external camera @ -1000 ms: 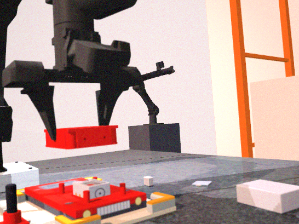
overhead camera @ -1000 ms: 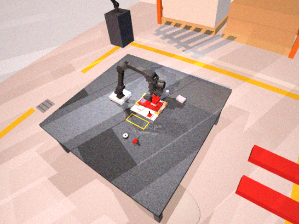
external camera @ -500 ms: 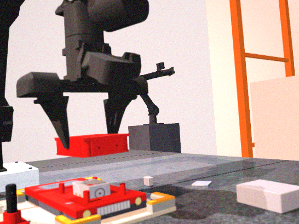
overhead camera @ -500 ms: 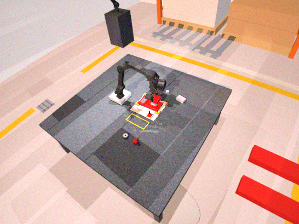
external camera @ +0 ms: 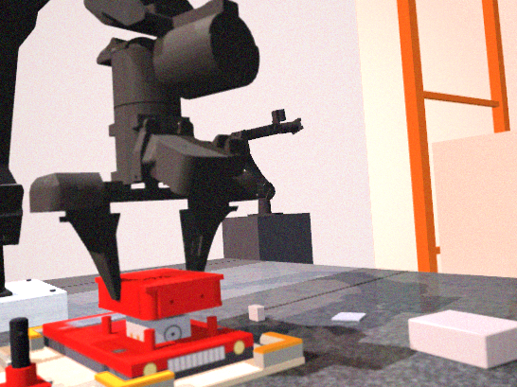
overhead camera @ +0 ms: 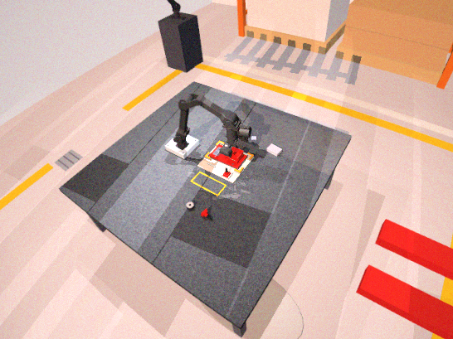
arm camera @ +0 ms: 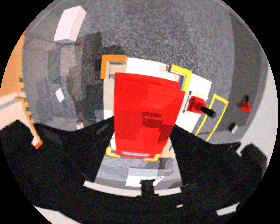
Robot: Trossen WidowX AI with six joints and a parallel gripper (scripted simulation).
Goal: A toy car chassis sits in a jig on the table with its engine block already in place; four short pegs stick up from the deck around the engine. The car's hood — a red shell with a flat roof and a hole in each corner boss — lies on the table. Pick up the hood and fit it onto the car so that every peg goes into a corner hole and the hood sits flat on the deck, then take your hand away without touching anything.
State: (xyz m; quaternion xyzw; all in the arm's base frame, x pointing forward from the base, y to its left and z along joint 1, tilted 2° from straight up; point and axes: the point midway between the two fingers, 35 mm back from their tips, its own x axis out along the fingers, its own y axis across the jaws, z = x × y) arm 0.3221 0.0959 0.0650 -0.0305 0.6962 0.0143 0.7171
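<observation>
Now: the red hood 1 cm above my gripper tip. Round my gripper tip: engine block: 4 cm below.
</observation>
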